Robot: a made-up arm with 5 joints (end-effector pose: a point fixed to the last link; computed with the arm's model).
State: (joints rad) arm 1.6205 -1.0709 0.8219 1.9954 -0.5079
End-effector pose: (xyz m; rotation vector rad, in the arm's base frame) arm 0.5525 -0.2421 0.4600 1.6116 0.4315 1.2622
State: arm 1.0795 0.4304 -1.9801 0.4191 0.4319
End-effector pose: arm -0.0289 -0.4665 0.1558 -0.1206 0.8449 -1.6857
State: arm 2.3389 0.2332 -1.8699 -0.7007 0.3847
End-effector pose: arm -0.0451 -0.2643 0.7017 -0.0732 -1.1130 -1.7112
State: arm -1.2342 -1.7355 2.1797 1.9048 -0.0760
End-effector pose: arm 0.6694 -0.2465 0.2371 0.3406 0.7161 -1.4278
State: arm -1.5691 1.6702 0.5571 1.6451 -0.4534
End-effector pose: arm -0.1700 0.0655 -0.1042 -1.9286 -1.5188 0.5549
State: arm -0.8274 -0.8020 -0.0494 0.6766 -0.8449
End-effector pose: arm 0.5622 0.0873 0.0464 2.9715 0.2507 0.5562
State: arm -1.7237 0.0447 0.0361 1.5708 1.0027
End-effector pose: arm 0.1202 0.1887 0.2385 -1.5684 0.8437 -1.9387
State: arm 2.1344 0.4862 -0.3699 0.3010 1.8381
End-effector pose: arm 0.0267 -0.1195 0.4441 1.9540 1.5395 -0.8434
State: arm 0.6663 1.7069 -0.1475 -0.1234 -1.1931
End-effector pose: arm -0.3687 -0.2344 0.5570 0.3949 -1.2536 2.6904
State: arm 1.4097 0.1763 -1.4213 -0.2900 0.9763
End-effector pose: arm 0.0265 -0.4626 0.1874 1.2308 0.7760 -1.7129
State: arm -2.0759 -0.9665 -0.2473 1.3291 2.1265
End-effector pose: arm 0.2489 0.1964 0.3630 0.2653 -1.4440 2.0159
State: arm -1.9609 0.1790 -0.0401 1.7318 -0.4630
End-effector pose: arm 0.2300 0.3120 0.1867 -2.1980 0.1872 -0.2610
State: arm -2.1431 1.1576 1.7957 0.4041 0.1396
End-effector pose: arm -0.0824 0.2376 0.2374 0.2975 0.1062 -0.2953
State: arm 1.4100 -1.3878 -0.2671 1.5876 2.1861
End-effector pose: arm 0.3260 -0.2556 0.2147 -1.6017 2.0960 1.3084
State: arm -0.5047 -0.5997 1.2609 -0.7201 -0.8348
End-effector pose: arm 0.2650 0.2828 0.0347 1.1241 2.1523 1.7980
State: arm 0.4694 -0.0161 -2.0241 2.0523 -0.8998
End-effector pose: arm 0.1595 -0.0161 0.0320 -0.2640 -0.1816 0.5118
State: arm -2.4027 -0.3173 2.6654 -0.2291 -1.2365
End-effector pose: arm 0.1949 0.0489 0.4696 0.4215 0.9290 -2.0172
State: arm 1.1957 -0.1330 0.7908 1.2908 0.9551
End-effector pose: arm 0.1596 -0.3318 0.3133 1.5617 1.4563 1.4553
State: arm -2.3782 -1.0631 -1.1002 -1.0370 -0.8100
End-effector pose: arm 0.4897 0.2460 0.5194 -1.5809 -1.5557 -0.7183
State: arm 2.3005 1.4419 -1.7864 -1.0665 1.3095
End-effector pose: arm -0.3163 0.0762 0.4839 0.7007 -1.8962 -1.5291
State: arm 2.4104 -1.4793 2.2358 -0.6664 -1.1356
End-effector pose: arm 0.3559 -0.1997 0.1998 -0.7738 2.8973 -0.6033
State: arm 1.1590 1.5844 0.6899 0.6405 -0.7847
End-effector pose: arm -0.3366 -0.2021 0.4635 1.3445 0.0082 -2.4234
